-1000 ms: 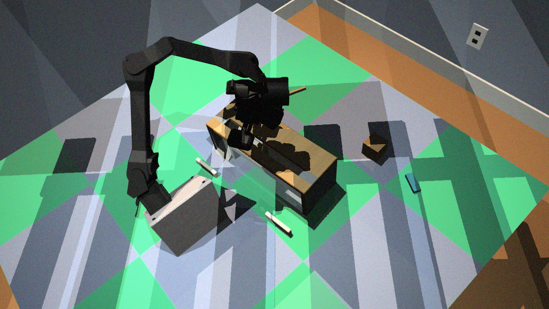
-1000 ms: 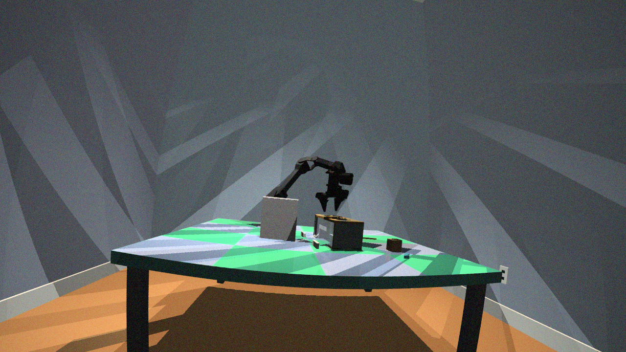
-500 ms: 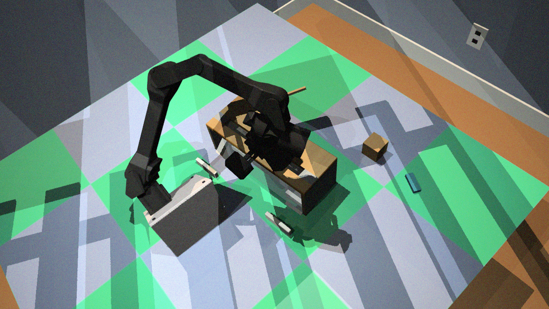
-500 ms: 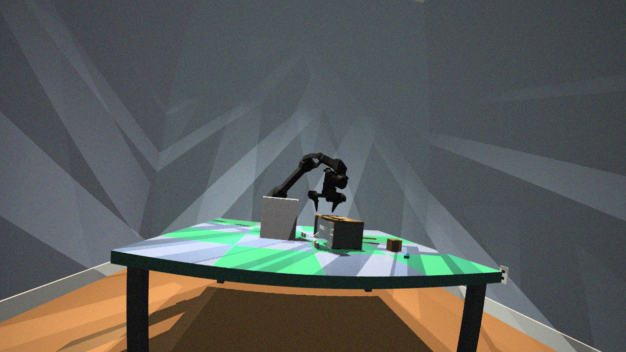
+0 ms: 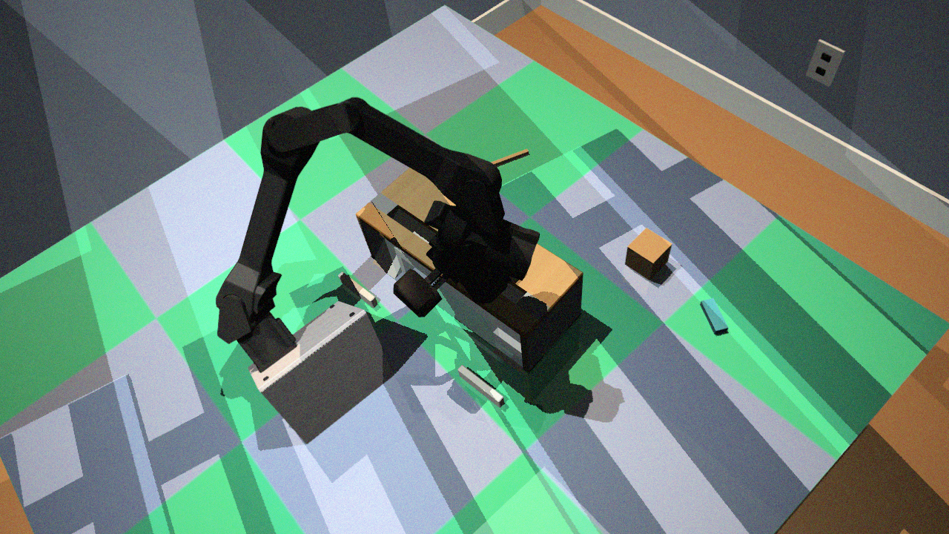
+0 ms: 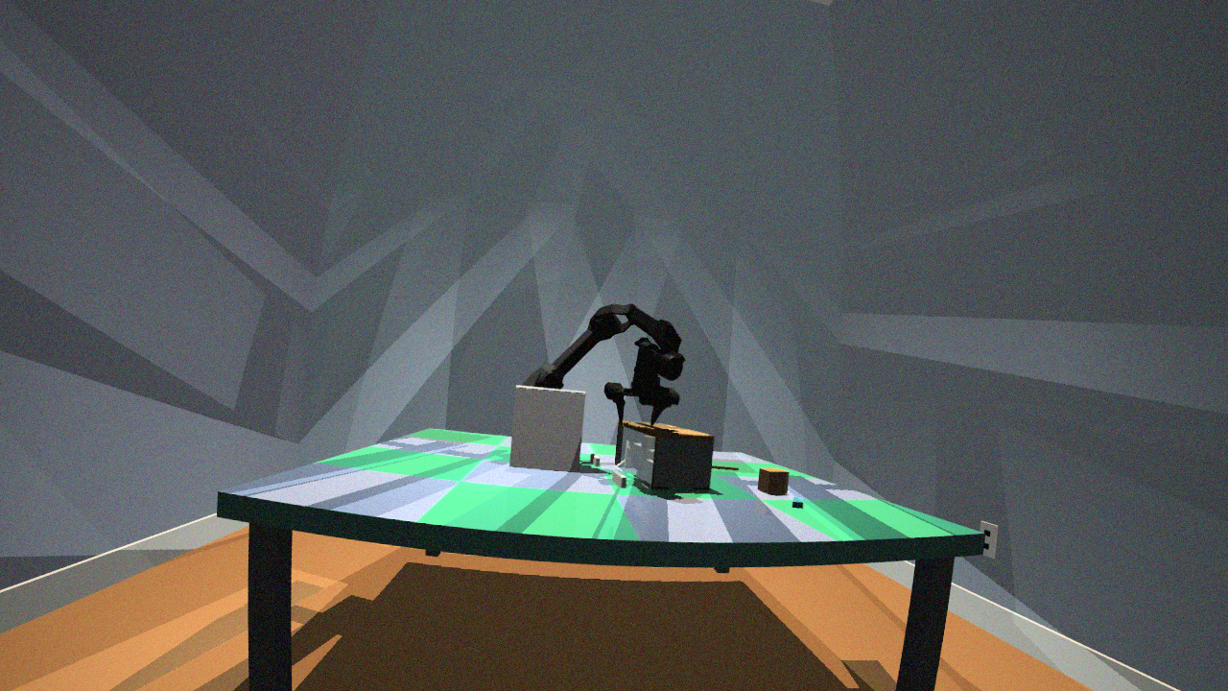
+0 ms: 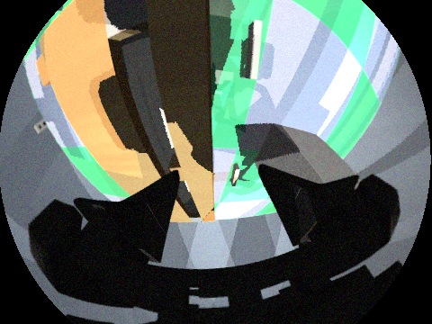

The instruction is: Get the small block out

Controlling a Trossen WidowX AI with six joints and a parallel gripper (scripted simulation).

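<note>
Right now the long wooden box is 3 cm ahead of my gripper tip, 4 cm to the left of it and 7 cm below it. Also, from my gripper tip: thin wooden stick: 29 cm ahead, 23 cm to the left, 13 cm below; then teal piece: 32 cm ahead, 30 cm to the right, 13 cm below.
</note>
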